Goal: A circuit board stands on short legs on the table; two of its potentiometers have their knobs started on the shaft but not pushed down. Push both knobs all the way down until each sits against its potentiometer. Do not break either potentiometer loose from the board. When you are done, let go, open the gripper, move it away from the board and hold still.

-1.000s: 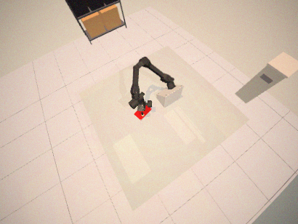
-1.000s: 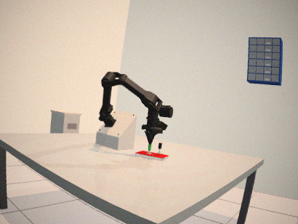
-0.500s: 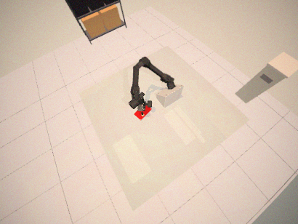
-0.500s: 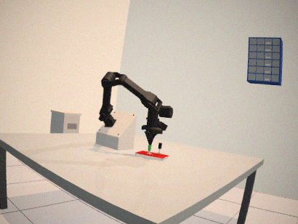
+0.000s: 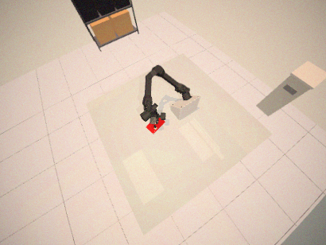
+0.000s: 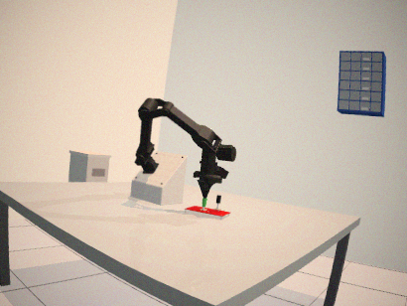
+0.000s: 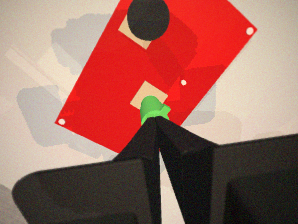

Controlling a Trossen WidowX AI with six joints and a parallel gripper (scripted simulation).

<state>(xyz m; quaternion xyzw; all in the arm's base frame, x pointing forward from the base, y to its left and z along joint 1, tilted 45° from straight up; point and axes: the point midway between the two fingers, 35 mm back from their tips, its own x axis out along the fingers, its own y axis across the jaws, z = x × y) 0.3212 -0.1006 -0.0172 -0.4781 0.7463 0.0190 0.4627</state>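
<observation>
Now: the green knob 1 cm below my gripper tip. Round my gripper tip: black knob 4 cm ahead, 4 cm to the left.
</observation>
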